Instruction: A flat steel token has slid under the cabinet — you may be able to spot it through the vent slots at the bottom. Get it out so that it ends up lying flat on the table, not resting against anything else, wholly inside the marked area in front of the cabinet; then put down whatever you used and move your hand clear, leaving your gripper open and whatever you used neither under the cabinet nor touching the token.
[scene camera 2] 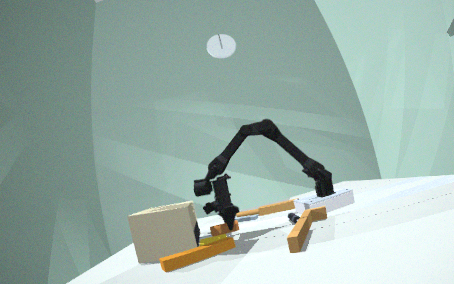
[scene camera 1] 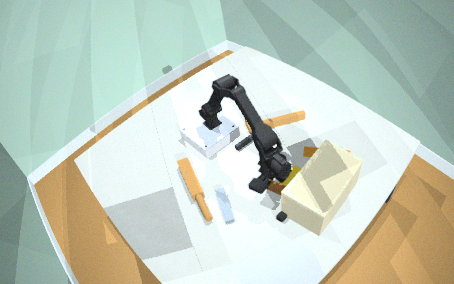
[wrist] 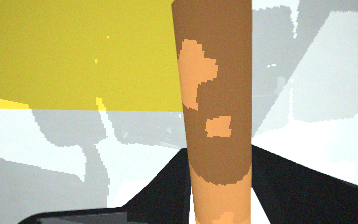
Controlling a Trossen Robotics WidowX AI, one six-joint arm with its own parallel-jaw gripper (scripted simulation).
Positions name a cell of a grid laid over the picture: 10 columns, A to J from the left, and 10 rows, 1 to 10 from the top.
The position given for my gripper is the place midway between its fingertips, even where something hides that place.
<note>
I see my gripper (wrist: F7), a l-shaped wooden tool (scene camera 2: G9), an orange paddle (scene camera 1: E7) and a cabinet (scene camera 2: D9).
The wrist view does not show the l-shaped wooden tool: it is out of frame. The wrist view does not show the orange paddle: it is out of frame.
</note>
